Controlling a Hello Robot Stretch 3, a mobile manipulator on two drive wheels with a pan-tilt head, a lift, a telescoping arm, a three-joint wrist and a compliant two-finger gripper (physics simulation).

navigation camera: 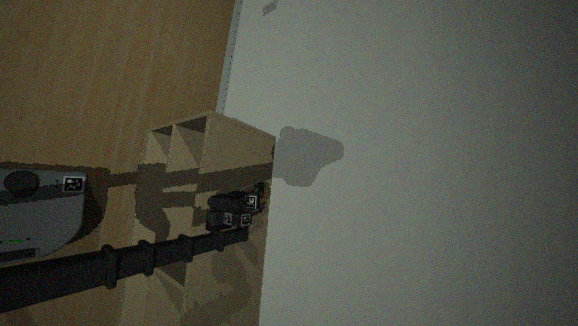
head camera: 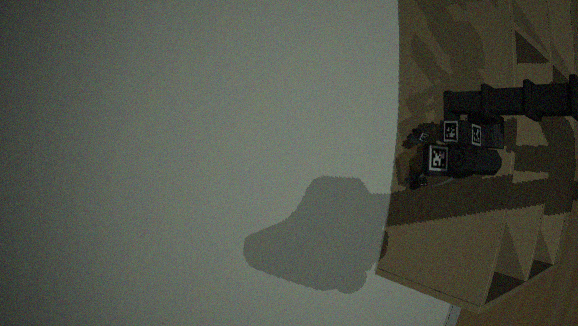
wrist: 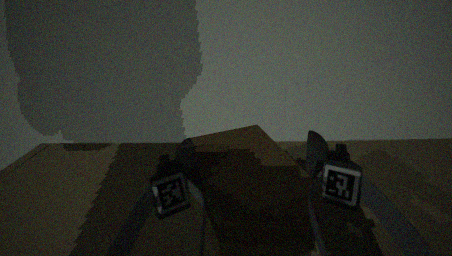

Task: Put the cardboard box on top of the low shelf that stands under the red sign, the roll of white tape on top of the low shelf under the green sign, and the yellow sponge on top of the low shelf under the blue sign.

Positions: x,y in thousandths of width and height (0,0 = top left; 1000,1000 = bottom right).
In view: my gripper (wrist: 554,604) and a cardboard box (wrist: 561,744).
